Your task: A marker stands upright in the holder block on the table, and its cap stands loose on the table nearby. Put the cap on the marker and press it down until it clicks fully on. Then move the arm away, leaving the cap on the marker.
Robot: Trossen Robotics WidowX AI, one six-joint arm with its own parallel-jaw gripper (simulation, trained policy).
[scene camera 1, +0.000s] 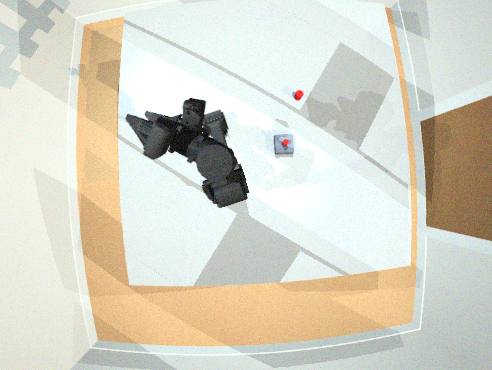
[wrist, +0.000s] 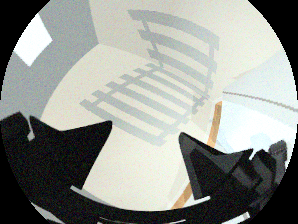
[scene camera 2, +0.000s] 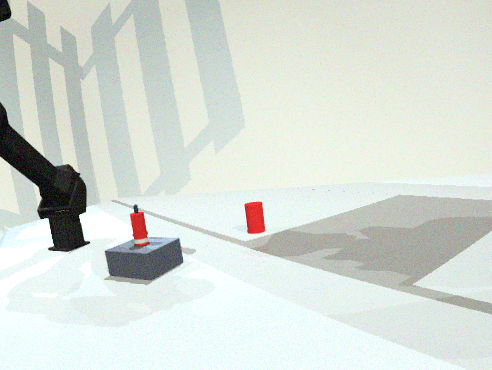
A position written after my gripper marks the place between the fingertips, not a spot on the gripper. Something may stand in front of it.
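Observation:
Visible: my gripper (scene camera 1: 136, 114), also my gripper (wrist: 146, 131) in the wrist view.

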